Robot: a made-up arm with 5 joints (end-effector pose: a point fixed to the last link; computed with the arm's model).
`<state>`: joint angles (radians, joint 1 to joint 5).
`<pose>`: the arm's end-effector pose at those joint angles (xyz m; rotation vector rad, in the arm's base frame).
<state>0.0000 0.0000 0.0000 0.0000 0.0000</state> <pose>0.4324 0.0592 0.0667 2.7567 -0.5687 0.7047</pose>
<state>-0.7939 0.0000 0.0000 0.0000 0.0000</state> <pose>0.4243 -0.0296 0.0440 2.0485 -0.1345 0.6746</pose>
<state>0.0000 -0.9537 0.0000 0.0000 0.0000</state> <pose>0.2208 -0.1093 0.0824 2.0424 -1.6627 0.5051</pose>
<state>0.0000 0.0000 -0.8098 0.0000 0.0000</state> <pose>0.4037 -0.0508 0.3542 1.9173 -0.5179 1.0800</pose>
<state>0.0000 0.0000 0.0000 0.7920 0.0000</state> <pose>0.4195 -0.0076 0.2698 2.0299 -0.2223 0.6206</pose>
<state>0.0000 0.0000 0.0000 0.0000 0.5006</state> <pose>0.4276 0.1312 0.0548 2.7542 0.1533 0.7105</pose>
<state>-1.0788 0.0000 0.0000 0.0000 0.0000</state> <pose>0.4228 -0.0620 0.0536 1.7861 -0.0034 0.6478</pose>
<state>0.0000 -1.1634 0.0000 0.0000 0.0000</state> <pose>0.1593 -0.1149 0.0849 1.8356 -1.8511 0.4490</pose>
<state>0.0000 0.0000 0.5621 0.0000 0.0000</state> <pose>0.3823 0.2344 -0.0524 -2.8736 0.4914 -0.2455</pose>
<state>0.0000 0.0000 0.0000 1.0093 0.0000</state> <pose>0.4193 0.0034 0.3290 1.8274 -0.1399 0.5898</pose>
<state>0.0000 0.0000 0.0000 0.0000 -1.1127</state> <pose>0.3338 -0.0601 0.0477 2.1786 -2.0889 0.5423</pose>
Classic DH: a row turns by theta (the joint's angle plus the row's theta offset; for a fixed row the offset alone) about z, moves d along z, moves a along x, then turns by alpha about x. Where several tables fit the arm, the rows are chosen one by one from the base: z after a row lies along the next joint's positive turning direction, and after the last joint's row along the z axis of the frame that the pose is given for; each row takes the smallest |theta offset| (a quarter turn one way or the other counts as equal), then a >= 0, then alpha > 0; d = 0 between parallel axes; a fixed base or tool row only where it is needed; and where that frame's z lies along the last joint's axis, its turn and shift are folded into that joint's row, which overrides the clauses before.
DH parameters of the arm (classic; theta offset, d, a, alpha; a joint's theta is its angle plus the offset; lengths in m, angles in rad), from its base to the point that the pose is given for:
base (fixed): 1.5008 0.1956 0.0175 1.6494
joint 1: -0.0505 0.1546 0.1788 -1.617
joint 2: 0.5043 0.1065 0.0719 1.2684
joint 3: -1.2065 0.0509 0.0532 -2.5457
joint 4: -1.0584 -0.0385 -0.1816 1.2362
joint 5: -1.0557 0.1023 0.1241 2.9273
tool (fixed): 0.7949 0.3764 0 0

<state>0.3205 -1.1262 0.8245 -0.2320 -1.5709</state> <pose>0.2933 0.3136 -0.0742 -0.0857 2.3146 0.8983</pose>
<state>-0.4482 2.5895 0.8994 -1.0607 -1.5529</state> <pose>-0.0384 -0.2849 0.1549 1.0701 0.1697 -1.1968</pose>
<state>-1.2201 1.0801 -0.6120 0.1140 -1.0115</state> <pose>0.5080 0.1930 0.0512 1.8663 0.3271 1.1985</pose>
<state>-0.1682 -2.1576 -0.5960 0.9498 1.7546</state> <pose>-0.0334 0.2461 0.2652 1.8279 -0.9004 -1.9228</pose>
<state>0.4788 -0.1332 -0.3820 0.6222 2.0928</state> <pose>0.2139 0.0107 0.1625 1.8015 1.7386 -0.1553</pose>
